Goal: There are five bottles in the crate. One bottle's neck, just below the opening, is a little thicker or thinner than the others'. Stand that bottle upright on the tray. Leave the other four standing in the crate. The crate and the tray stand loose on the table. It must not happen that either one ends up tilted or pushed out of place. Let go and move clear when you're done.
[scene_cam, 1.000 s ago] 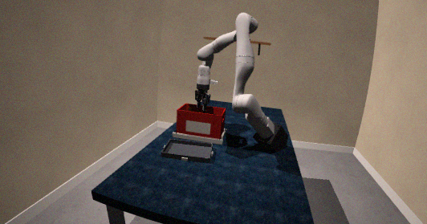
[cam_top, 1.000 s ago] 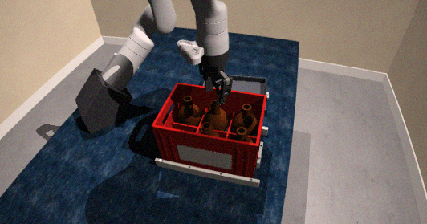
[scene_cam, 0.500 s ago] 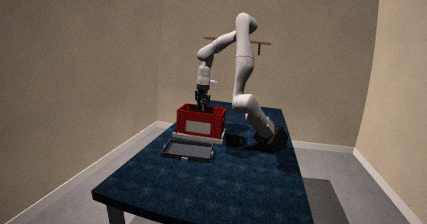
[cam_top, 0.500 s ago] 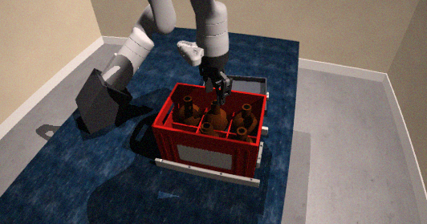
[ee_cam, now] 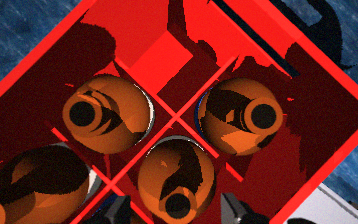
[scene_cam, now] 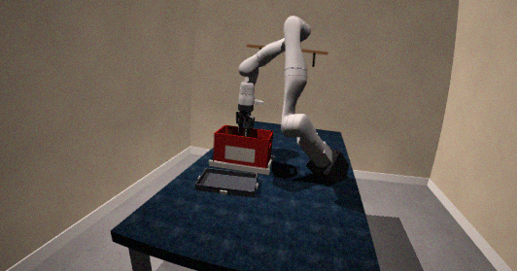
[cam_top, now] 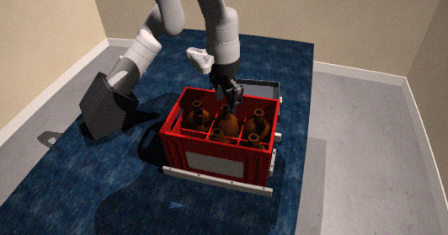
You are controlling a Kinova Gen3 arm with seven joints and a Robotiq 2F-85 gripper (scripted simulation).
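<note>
My gripper is now 100 mm above the crate, 40 mm to the left of it and 20 mm short of it. Round my hand: grey tray 220 mm to the left, 170 mm below, 70 mm behind.
</note>
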